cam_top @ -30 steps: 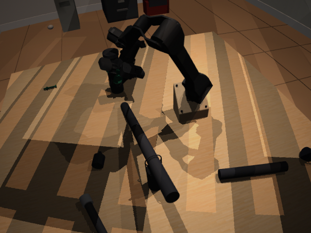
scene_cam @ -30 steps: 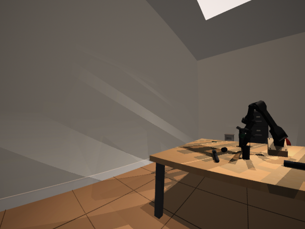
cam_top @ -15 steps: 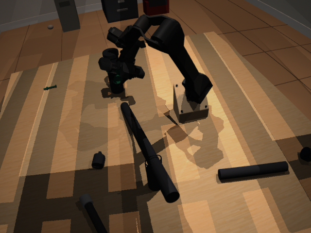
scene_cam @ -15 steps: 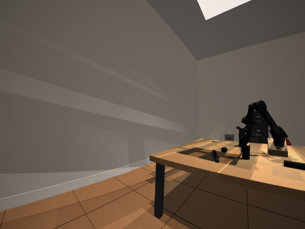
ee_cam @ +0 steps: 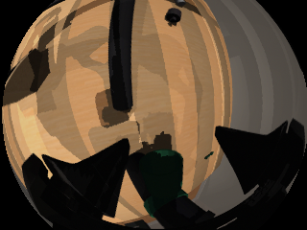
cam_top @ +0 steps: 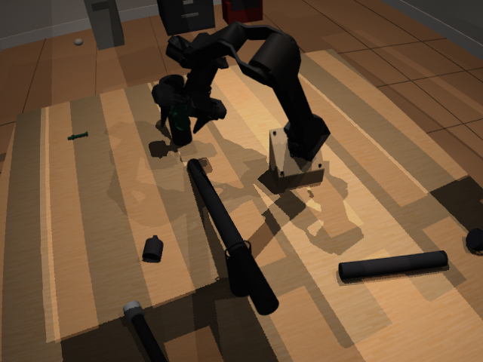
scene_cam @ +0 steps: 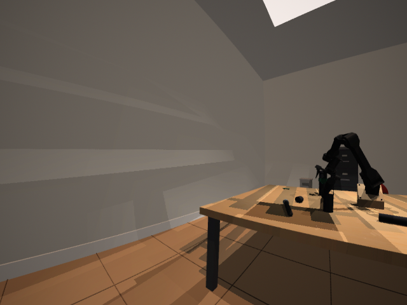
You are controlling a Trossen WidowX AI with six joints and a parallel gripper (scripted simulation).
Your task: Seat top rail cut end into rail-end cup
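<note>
My gripper tip is 50 mm to the left of the rail-end cup and 10 mm past it. Also, from my gripper tip: green bolt (340 mm ahead, 210 mm to the right, 120 mm below); then short line post (400 mm to the left, 100 mm behind, 20 mm below); then dark tube (430 mm behind, 420 mm to the left, 110 mm below).
</note>
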